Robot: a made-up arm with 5 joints.
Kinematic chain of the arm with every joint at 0, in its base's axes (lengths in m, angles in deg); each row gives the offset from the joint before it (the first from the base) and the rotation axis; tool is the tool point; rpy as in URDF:
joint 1: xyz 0 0 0.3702 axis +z
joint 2: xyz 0 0 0 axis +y
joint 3: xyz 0.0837 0 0.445 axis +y
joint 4: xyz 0.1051 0 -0.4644 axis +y
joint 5: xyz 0.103 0 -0.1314 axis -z
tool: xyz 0 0 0 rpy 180 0 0
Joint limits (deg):
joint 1: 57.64..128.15
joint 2: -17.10..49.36
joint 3: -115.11..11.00
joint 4: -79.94..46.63
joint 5: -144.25..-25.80
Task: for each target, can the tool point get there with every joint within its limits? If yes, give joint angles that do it. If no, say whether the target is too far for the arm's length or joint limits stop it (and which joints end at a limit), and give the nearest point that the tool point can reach.
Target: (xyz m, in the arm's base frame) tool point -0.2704 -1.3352 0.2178
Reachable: no: too far | nearest point -0.0229 -0.1129 0.2154 | short by 1.247 m
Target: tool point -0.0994 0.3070 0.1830
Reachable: yes | joints 107.93 10.31 -5.75 -0.27 -92.86
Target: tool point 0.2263 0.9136 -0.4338
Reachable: no: too far | nearest point 0.1670 0.6742 0.0290 | short by 0.524 m
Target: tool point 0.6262 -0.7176 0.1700
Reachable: no: joint limits stop it (at a limit: joint 1, joint 2, joint 3, joint 4) | nearest point 0.0712 -0.0906 0.2154 | short by 0.839 m
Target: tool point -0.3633 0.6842 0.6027
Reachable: yes | joints 117.97 16.04 -64.08 -25.05 -89.55
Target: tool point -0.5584 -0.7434 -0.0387
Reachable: no: joint limits stop it (at a limit: joint 1, joint 2, joint 3, joint 4) | nearest point -0.0617 -0.0973 0.2154 | short by 0.854 m
